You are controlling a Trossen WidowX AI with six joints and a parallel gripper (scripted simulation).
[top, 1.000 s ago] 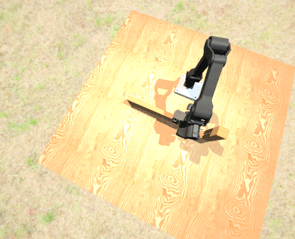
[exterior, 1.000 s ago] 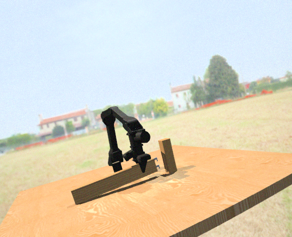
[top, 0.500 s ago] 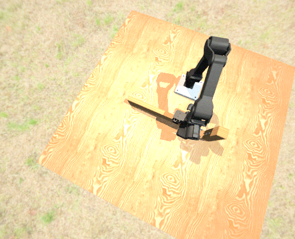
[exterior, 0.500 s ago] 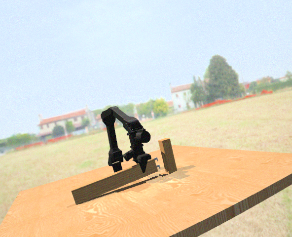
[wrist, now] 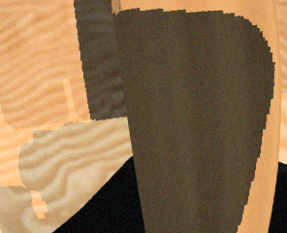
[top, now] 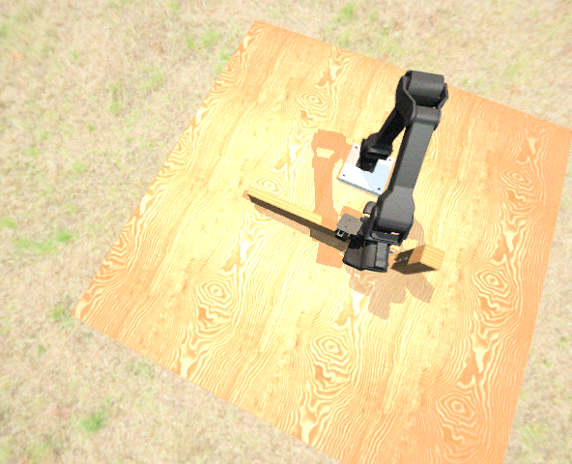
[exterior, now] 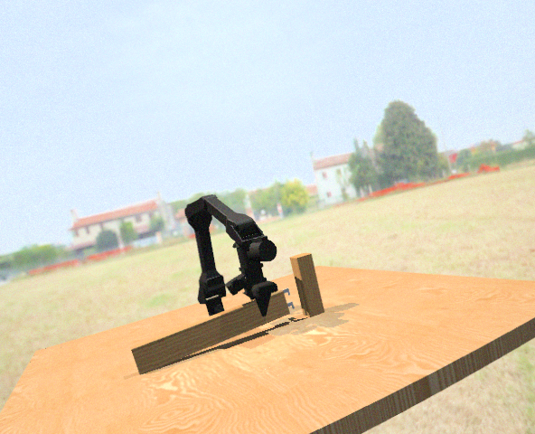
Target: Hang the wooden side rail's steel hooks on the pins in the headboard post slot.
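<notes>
Now: the headboard post 16 cm to the left of my gripper tip and 4 cm above it.
</notes>
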